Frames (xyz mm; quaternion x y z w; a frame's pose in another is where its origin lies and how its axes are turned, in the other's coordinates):
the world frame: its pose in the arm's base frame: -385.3 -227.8 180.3 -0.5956 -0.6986 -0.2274 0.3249
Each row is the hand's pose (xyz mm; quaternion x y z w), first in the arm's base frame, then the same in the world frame.
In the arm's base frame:
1: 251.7 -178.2 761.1 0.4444 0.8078 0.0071 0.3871
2: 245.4 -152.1 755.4 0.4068 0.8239 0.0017 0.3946
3: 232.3 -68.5 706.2 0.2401 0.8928 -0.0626 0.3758
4: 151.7 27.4 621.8 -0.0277 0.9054 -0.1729 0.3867
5: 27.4 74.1 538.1 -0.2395 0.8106 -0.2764 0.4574
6: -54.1 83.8 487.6 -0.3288 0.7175 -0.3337 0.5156
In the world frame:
1: 404.3 593.2 -479.8 -0.1962 -0.6297 -0.2610 0.7049
2: 418.5 592.3 -456.3 -0.1810 -0.6348 -0.2968 0.6900
3: 441.1 598.5 -361.3 -0.0551 -0.6445 -0.4291 0.6304
4: 452.0 543.4 -221.1 0.1054 -0.6610 -0.5904 0.4511
5: 433.2 436.1 -108.1 0.1828 -0.6930 -0.6643 0.2122
6: 409.7 361.6 -51.7 0.1960 -0.7172 -0.6658 0.0620

